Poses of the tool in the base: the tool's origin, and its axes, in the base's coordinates. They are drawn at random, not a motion.
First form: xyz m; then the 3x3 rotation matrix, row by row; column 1 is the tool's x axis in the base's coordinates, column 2 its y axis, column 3 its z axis. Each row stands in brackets.
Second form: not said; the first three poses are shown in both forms.
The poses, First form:
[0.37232, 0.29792, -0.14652], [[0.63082, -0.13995, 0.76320], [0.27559, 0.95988, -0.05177], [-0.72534, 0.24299, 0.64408]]
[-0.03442, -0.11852, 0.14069], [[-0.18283, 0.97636, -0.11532], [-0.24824, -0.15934, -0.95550], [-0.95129, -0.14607, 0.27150]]
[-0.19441, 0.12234, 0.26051], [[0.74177, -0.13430, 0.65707], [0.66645, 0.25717, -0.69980], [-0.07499, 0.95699, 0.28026]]
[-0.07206, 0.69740, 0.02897], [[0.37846, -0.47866, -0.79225], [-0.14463, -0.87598, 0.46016], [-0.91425, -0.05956, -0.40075]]
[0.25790, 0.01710, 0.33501], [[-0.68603, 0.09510, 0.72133], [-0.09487, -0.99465, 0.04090], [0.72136, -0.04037, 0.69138]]
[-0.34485, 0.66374, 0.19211], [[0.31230, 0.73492, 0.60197], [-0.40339, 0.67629, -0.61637], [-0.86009, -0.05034, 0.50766]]
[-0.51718, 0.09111, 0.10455], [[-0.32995, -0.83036, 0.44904], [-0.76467, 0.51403, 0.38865], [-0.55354, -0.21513, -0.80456]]
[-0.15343, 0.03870, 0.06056], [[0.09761, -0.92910, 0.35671], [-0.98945, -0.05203, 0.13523], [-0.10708, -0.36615, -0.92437]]
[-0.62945, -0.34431, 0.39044], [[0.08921, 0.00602, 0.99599], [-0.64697, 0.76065, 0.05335], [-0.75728, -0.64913, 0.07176]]
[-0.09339, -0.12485, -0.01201], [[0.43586, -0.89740, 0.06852], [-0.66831, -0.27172, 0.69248], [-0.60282, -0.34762, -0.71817]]
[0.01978, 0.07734, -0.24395], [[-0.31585, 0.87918, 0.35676], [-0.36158, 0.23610, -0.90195], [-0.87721, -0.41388, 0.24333]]
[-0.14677, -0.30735, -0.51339], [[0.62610, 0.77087, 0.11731], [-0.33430, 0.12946, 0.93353], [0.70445, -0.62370, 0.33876]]
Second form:
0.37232, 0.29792, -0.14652, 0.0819, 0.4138, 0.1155, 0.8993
-0.03442, -0.11852, 0.14069, 0.4198, 0.4336, -0.6352, 0.4820
-0.19441, 0.12234, 0.26051, 0.5487, 0.2425, 0.2652, 0.7549
-0.07206, 0.69740, 0.02897, -0.8147, 0.1913, 0.5236, 0.1595
0.25790, 0.01710, 0.33501, -0.3928, -0.0001, -0.9182, 0.0517
-0.34485, 0.66374, 0.19211, 0.1791, 0.4627, -0.3602, 0.7900
-0.51718, 0.09111, 0.10455, -0.4900, 0.8137, 0.0533, 0.3080
-0.15343, 0.03870, 0.06056, -0.7201, 0.6661, -0.0867, 0.1741
-0.62945, -0.34431, 0.39044, -0.2534, 0.6324, -0.2355, 0.6931
-0.09339, -0.12485, -0.01201, -0.7787, 0.5026, 0.1715, 0.3339
0.01978, 0.07734, -0.24395, 0.2262, 0.5720, -0.5751, 0.5393
-0.14677, -0.30735, -0.51339, -0.5380, -0.2029, -0.3818, 0.7236

